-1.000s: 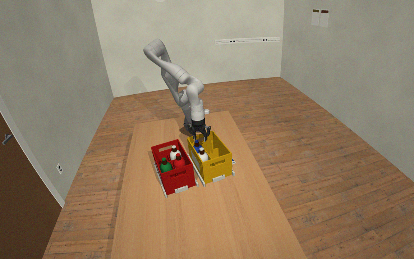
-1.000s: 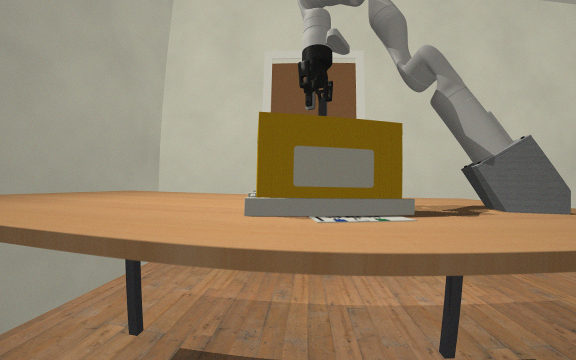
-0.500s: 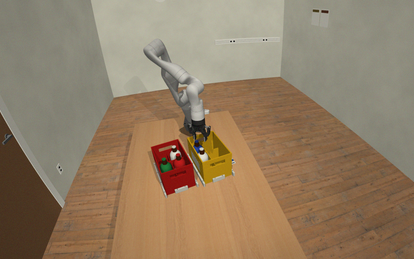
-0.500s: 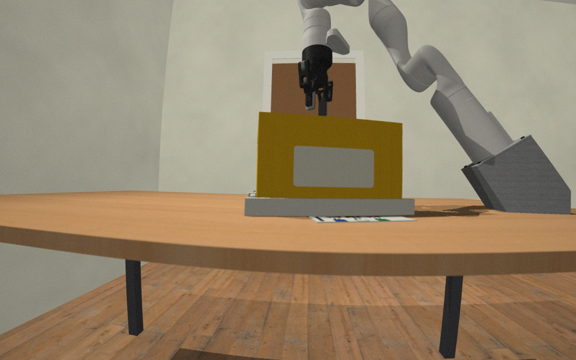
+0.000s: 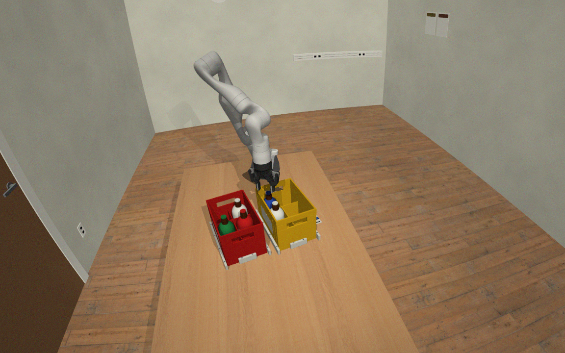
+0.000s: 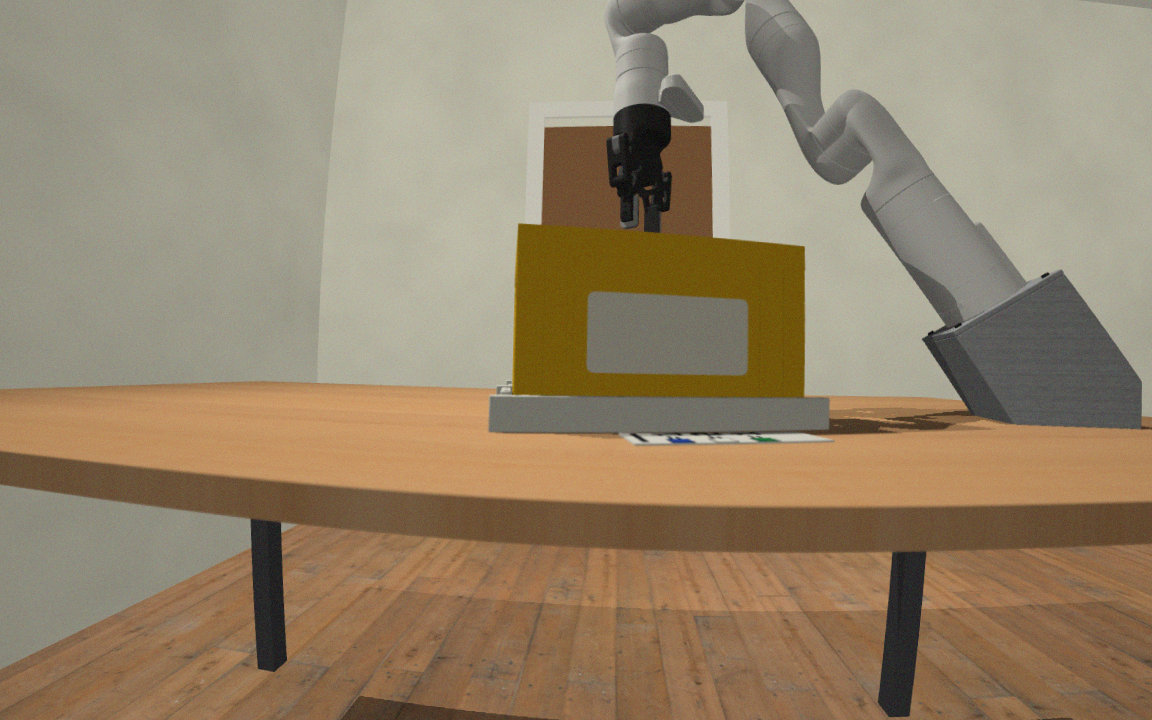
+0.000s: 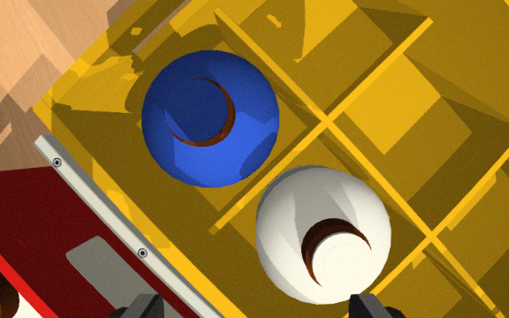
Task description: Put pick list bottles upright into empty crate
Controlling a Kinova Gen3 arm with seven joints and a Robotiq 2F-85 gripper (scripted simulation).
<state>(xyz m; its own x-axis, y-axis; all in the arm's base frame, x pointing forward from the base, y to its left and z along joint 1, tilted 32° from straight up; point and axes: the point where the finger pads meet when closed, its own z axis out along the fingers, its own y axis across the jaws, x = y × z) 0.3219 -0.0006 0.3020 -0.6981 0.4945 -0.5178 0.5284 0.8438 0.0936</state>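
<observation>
Right now my hand is 2 cm short of the red bottle, 12 cm to the left of it and 15 cm above it. Round my hand: yellow crate 1 cm ahead, 8 cm to the left, 16 cm below; red crate 3 cm ahead, 16 cm to the right, 16 cm below; blue bottle 7 cm behind, 2 cm to the left, 15 cm below.
</observation>
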